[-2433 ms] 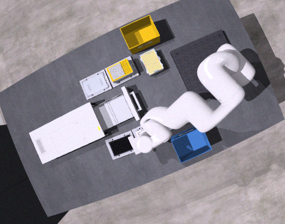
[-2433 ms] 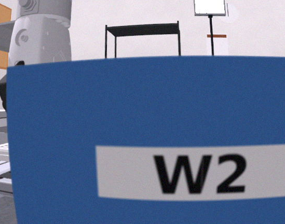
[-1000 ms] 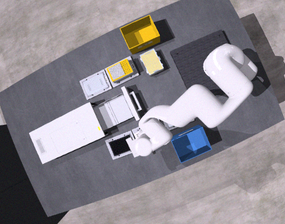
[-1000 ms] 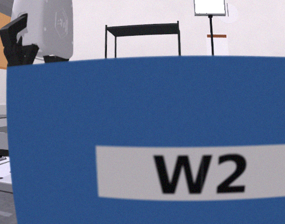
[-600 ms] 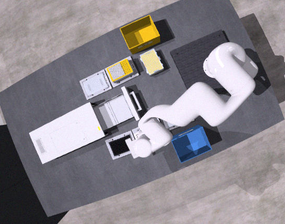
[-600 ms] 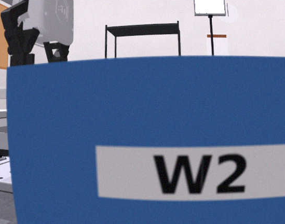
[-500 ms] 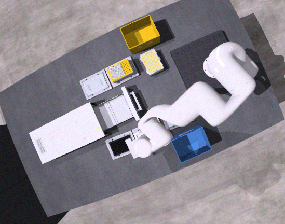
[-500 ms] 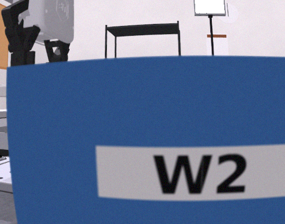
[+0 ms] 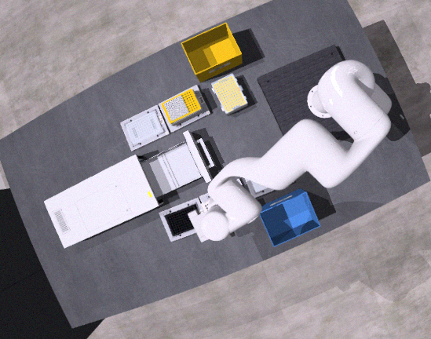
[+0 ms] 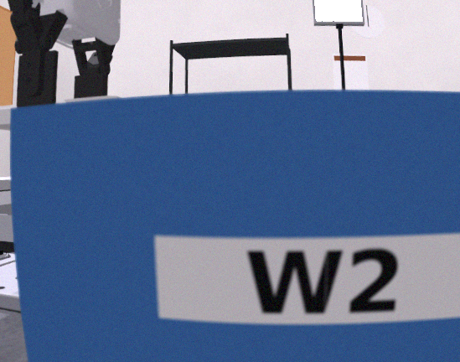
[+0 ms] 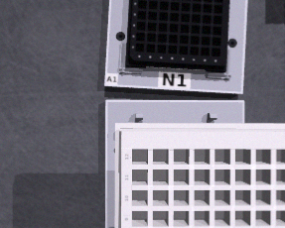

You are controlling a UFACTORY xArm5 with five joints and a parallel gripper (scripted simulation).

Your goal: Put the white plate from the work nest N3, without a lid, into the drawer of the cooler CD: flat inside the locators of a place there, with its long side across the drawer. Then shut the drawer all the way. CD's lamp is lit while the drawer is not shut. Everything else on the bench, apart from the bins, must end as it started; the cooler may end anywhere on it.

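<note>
Right now my hand is 130 mm short of the drawer, 190 mm to the left of it and 110 mm above it. Round my hand: nest (150 mm below); white plate (10 mm below); black plate (170 mm ahead, 130 mm below).
</note>
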